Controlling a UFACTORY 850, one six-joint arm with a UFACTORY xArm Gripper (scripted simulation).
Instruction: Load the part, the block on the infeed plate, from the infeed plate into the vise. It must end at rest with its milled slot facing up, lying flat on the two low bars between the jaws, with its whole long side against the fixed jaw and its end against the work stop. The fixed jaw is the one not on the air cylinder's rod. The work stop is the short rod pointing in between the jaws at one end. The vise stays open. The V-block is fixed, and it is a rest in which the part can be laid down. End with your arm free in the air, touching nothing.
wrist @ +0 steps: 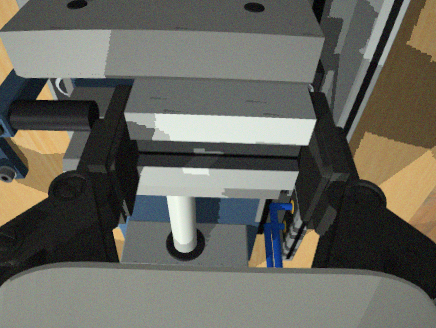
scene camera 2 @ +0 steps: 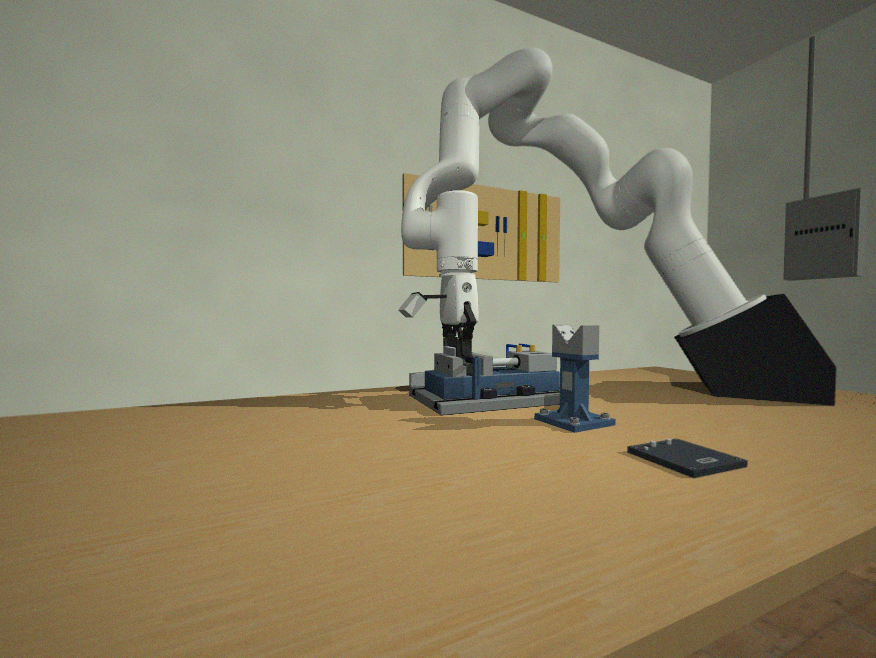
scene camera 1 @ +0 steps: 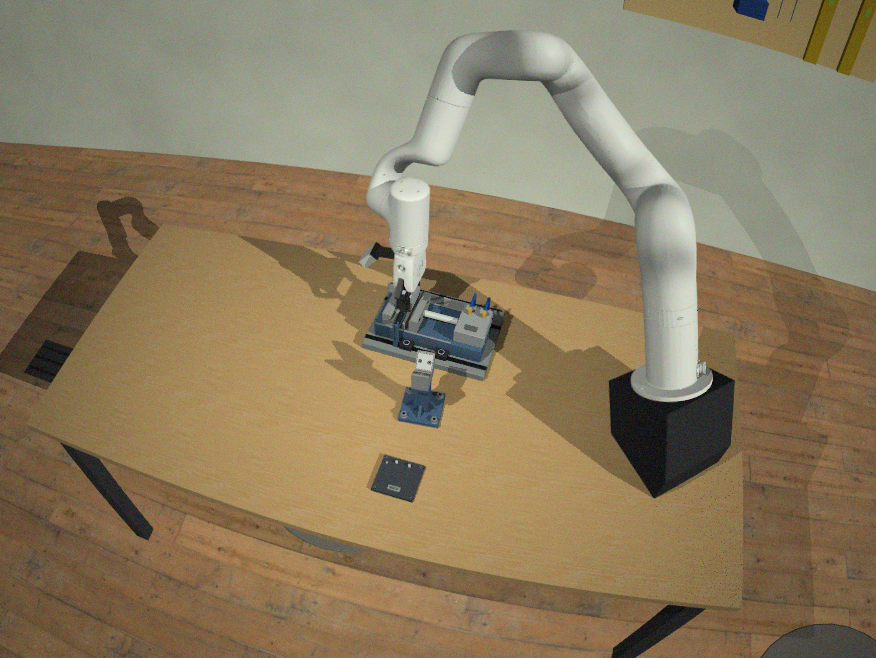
Labels:
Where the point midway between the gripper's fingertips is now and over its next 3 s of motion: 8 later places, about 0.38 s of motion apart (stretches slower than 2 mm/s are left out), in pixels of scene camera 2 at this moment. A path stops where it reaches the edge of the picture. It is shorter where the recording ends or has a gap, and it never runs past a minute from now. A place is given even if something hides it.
My gripper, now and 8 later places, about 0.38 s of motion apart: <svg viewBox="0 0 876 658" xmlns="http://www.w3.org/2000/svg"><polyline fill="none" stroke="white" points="456,357 456,356 457,354 456,346 457,333 457,321 457,321 455,321 450,321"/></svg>

